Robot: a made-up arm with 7 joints. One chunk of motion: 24 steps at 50 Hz.
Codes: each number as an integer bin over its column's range. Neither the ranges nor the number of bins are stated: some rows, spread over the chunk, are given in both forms.
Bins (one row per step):
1: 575 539 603 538 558 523 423
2: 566 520 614 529 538 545 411
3: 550 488 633 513 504 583 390
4: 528 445 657 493 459 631 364
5: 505 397 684 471 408 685 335
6: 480 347 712 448 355 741 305
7: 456 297 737 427 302 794 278
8: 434 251 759 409 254 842 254
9: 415 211 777 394 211 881 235
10: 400 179 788 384 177 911 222
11: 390 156 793 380 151 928 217
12: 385 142 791 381 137 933 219
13: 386 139 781 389 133 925 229
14: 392 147 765 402 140 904 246
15: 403 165 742 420 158 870 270
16: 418 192 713 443 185 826 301
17: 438 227 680 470 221 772 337
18: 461 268 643 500 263 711 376
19: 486 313 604 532 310 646 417
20: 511 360 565 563 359 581 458
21: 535 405 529 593 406 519 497
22: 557 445 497 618 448 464 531
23: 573 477 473 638 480 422 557
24: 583 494 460 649 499 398 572
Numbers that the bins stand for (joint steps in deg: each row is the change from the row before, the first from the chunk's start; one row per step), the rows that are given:
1: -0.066 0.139 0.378 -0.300 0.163 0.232 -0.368
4: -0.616 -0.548 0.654 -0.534 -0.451 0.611 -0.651
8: -1.717 -1.966 1.175 -0.971 -1.724 1.350 -1.180
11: -2.232 -2.660 1.348 -1.122 -2.363 1.651 -1.357
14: -2.209 -2.726 1.205 -1.008 -2.431 1.567 -1.218
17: -1.670 -2.141 0.771 -0.654 -1.928 1.105 -0.781
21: -0.534 -0.841 0.001 -0.013 -0.780 0.218 -0.012
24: 0.028 -0.190 -0.352 0.278 -0.203 -0.206 0.348
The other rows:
2: -0.171 0.000 0.435 -0.346 0.039 0.309 -0.425
3: -0.359 -0.234 0.532 -0.430 -0.172 0.443 -0.526
5: -0.886 -0.899 0.792 -0.648 -0.768 0.800 -0.790
6: -1.178 -1.264 0.935 -0.768 -1.097 0.996 -0.935
7: -1.459 -1.630 1.062 -0.877 -1.426 1.182 -1.064
9: -1.940 -2.258 1.267 -1.049 -1.990 1.487 -1.271
10: -2.115 -2.492 1.323 -1.101 -2.202 1.592 -1.333
12: -2.291 -2.762 1.338 -1.117 -2.450 1.669 -1.348
13: -2.279 -2.784 1.287 -1.075 -2.475 1.641 -1.300
15: -2.080 -2.594 1.088 -0.914 -2.319 1.448 -1.103
16: -1.905 -2.397 0.940 -0.794 -2.152 1.294 -0.954
18: -1.401 -1.842 0.583 -0.497 -1.668 0.891 -0.593
19: -1.108 -1.513 0.383 -0.331 -1.376 0.663 -0.396
20: -0.815 -1.169 0.184 -0.169 -1.072 0.436 -0.199
22: -0.277 -0.548 -0.163 0.117 -0.520 0.026 0.151
23: -0.089 -0.314 -0.285 0.221 -0.321 -0.122 0.276

